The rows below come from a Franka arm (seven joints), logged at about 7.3 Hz.
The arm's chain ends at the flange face. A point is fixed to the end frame.
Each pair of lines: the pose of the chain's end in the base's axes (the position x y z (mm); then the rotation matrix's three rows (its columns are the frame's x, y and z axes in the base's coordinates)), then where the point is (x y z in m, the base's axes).
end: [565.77 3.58 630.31], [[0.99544 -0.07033 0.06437], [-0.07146 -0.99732 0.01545], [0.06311 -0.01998 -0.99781]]
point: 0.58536 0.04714 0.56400
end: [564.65 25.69 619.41], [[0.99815 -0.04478 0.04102], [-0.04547 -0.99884 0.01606], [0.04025 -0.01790 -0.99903]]
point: 0.58157 0.06968 0.55265
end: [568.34 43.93 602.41], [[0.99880 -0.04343 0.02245], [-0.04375 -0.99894 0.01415], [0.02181 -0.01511 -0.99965]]
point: 0.58394 0.08781 0.53526
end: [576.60 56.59 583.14], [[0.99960 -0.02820 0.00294], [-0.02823 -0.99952 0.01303], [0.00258 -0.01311 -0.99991]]
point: 0.59022 0.10061 0.51565
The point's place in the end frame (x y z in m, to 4 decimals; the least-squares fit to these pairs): 0.0122 -0.0435 0.0681
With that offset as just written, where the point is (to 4 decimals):
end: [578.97 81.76 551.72], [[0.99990 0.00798 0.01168], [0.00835 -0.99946 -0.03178], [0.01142 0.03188 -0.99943]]
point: 0.5916 0.1232 0.4824
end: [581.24 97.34 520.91], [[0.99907 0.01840 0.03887], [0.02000 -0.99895 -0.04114], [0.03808 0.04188 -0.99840]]
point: 0.5953 0.1382 0.4516
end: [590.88 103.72 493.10], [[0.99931 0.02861 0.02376], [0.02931 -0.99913 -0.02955], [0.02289 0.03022 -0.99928]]
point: 0.6034 0.1455 0.4240
